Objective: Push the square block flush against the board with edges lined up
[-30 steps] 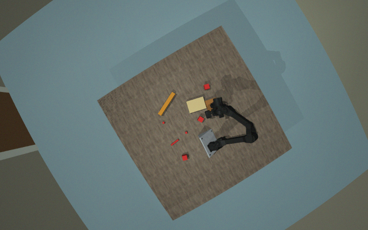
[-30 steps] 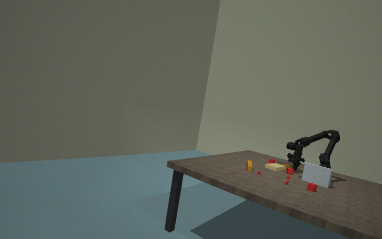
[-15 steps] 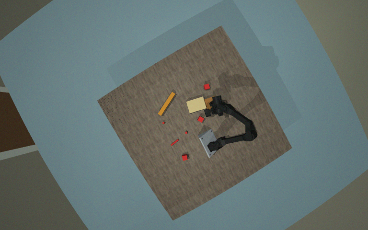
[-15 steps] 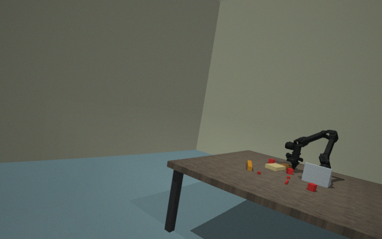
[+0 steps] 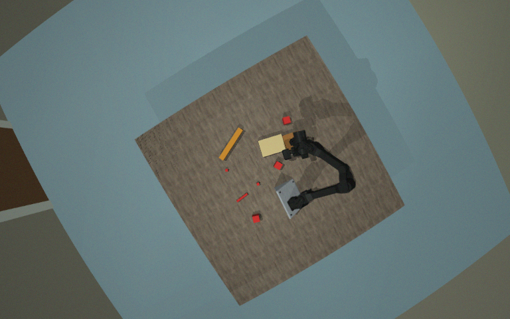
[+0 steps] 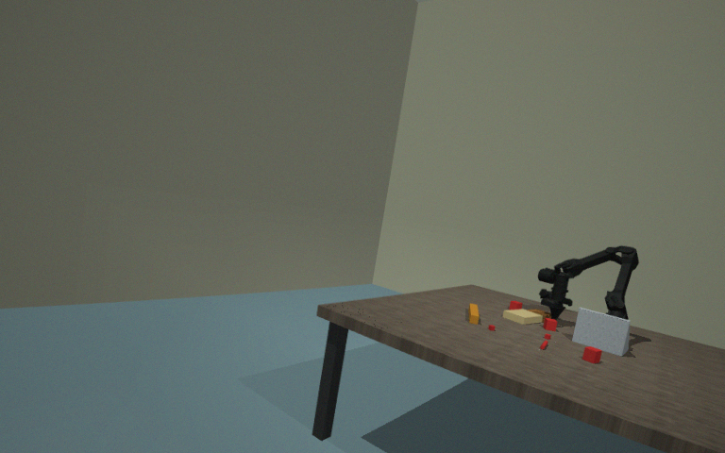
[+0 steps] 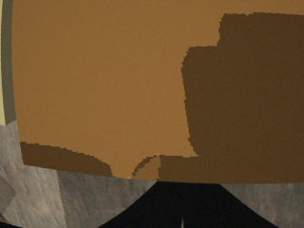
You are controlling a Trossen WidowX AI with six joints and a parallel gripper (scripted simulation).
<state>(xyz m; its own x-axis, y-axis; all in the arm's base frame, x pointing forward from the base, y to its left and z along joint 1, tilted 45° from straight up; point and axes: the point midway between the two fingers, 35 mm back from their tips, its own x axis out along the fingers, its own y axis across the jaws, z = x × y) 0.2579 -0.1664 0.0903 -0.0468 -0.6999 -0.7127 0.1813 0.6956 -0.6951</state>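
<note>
The brown square block lies 60 mm ahead of my gripper tip, 10 mm to the right of it and 10 mm above it. From my gripper tip the other things lie so: red stick (430 mm to the left, 90 mm behind); board (110 mm to the left, 100 mm ahead, 10 mm above); long orange bar (330 mm to the left, 230 mm ahead, 10 mm above).
</note>
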